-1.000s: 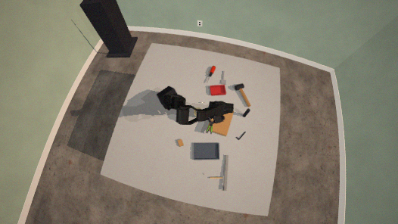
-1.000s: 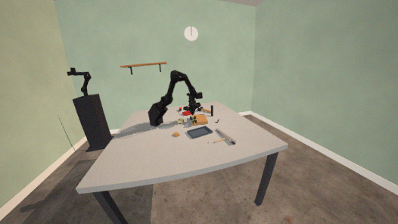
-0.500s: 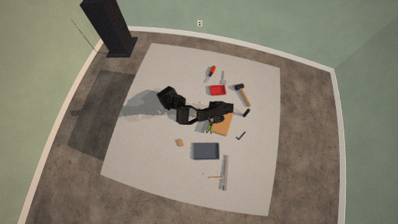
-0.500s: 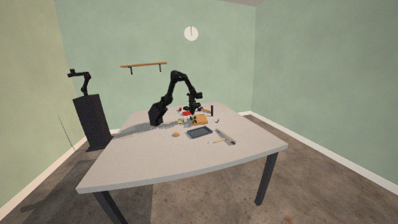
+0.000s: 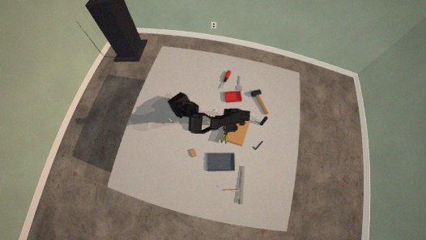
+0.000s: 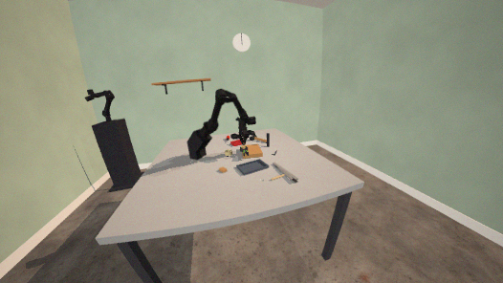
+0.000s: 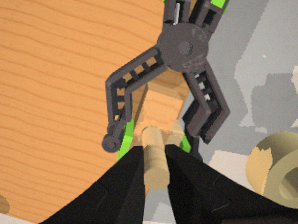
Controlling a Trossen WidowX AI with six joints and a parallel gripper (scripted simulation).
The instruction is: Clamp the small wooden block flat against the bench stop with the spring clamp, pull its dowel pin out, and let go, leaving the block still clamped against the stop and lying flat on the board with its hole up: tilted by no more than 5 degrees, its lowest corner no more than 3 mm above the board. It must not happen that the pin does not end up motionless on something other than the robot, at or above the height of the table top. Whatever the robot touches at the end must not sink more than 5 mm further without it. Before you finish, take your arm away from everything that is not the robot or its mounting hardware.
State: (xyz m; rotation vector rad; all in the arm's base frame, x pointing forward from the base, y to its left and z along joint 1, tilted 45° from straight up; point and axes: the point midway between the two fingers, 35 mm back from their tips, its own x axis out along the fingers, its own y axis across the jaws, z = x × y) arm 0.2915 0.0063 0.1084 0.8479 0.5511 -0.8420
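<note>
Now: the dowel pin 4 cm below my hand. From my hand the other things lie so: small wooden block (7 cm below); bench stop (7 cm below, 1 cm to the left, 1 cm behind); wooden board (10 cm below, 6 cm ahead).
</note>
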